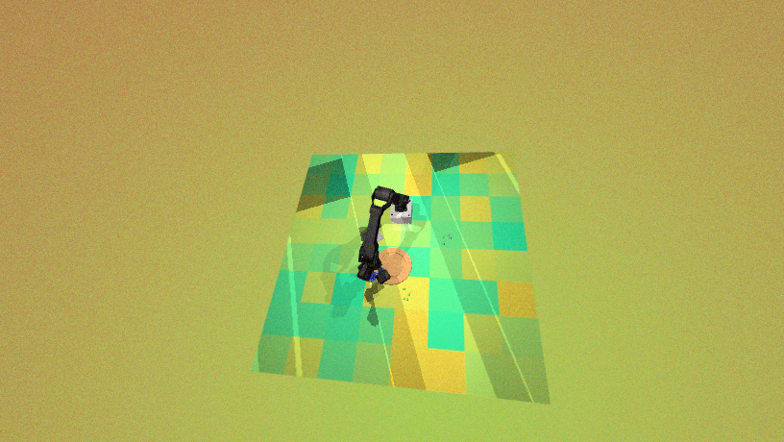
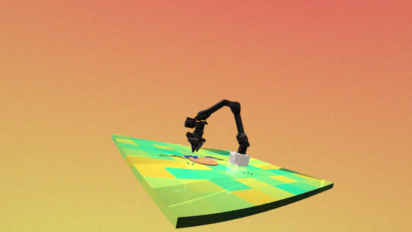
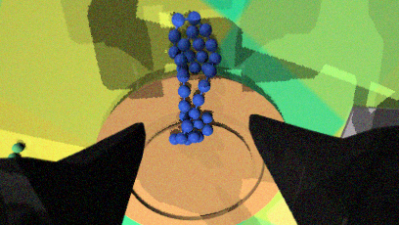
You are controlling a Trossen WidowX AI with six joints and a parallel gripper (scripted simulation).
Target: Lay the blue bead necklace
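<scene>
The round bead board lies 70 mm to the left of my gripper tip, 40 mm below it and 40 mm behind it. Round my gripper tip: flat grey piece: 210 mm behind, 50 mm below, 40 mm to the right.
</scene>
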